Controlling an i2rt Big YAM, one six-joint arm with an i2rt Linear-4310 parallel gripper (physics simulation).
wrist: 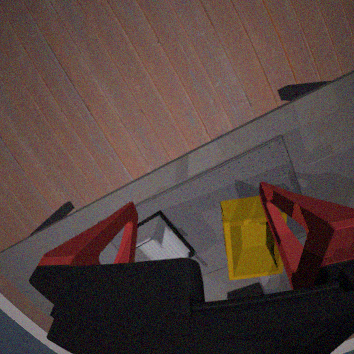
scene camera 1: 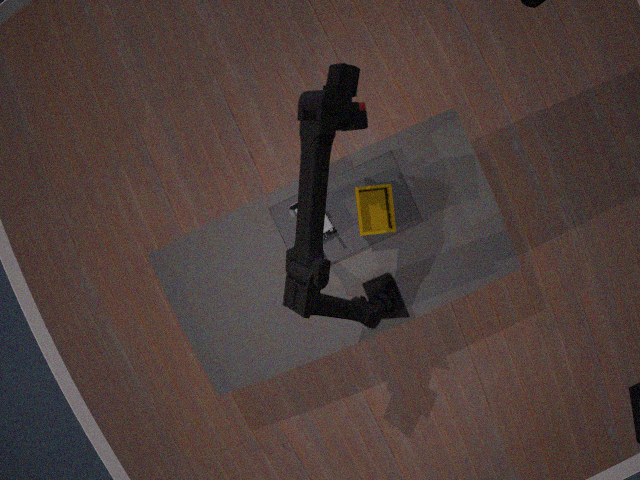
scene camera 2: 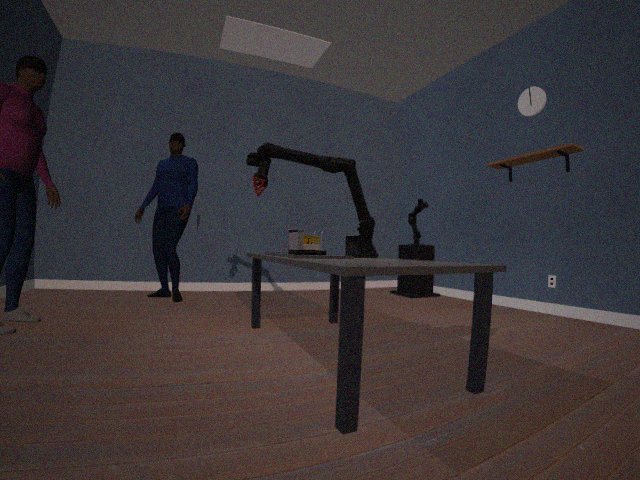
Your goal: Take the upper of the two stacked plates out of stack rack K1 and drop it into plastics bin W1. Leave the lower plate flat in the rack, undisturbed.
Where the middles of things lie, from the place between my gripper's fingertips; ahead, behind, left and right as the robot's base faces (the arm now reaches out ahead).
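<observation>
There is the gridded plate (wrist: 171,249), and as I see it, it lies 0.19 m to the left of my hand, 0.22 m behind it and 0.26 m below it.
</observation>
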